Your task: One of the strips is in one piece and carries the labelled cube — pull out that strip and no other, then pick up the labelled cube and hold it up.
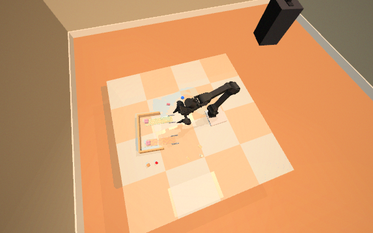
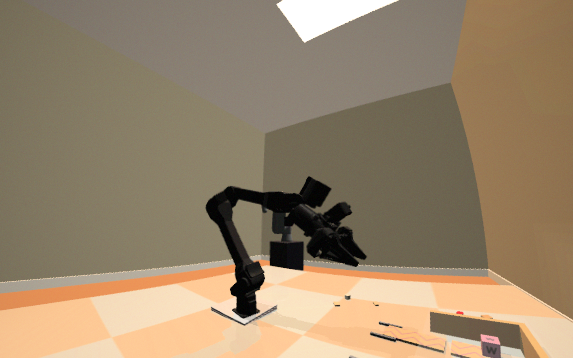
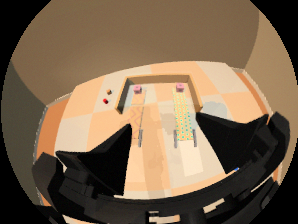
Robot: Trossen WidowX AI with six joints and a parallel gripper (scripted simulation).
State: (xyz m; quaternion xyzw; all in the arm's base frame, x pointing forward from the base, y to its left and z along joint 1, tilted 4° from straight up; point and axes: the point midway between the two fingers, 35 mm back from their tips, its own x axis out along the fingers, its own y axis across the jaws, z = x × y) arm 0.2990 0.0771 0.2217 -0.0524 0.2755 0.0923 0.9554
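My gripper tip is 40 mm short of the pink block, 220 mm to the left of it and 200 mm above it.
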